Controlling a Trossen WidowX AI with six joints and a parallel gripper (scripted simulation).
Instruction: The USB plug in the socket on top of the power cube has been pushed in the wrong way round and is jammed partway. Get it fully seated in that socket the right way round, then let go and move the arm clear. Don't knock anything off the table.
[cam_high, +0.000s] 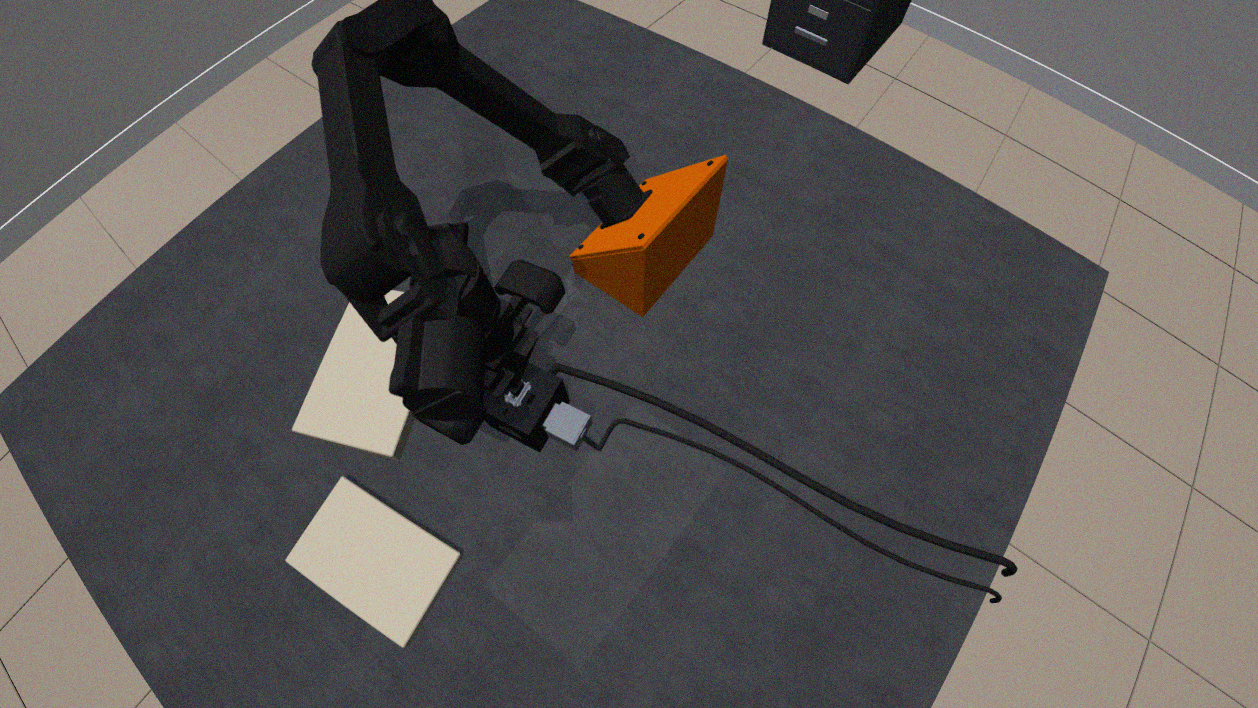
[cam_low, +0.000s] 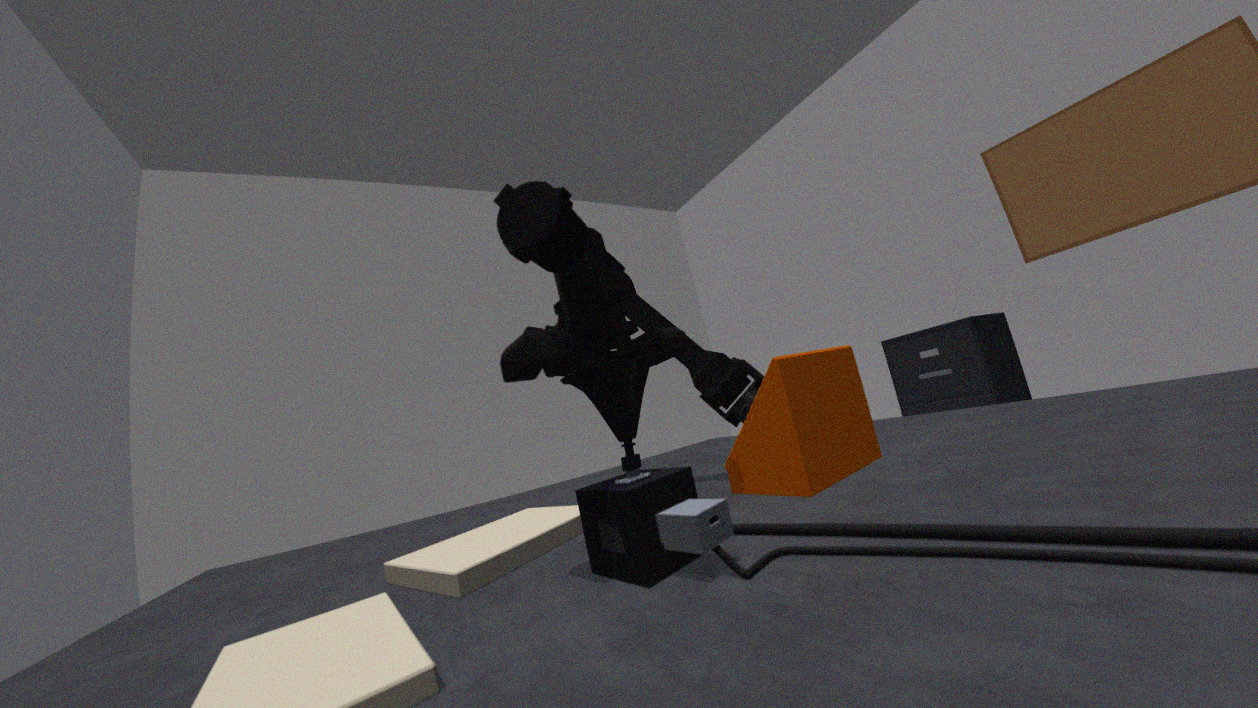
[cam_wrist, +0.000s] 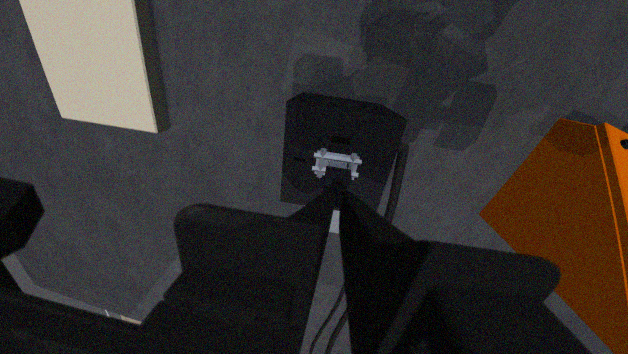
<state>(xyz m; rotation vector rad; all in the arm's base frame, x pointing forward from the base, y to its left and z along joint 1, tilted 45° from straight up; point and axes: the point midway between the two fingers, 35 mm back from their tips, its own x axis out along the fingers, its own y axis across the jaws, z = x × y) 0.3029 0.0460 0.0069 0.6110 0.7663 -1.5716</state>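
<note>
Now: the small USB plug 2 cm below my gripper tip. Also, from my gripper tip: metal USB socket: 4 cm below.
</note>
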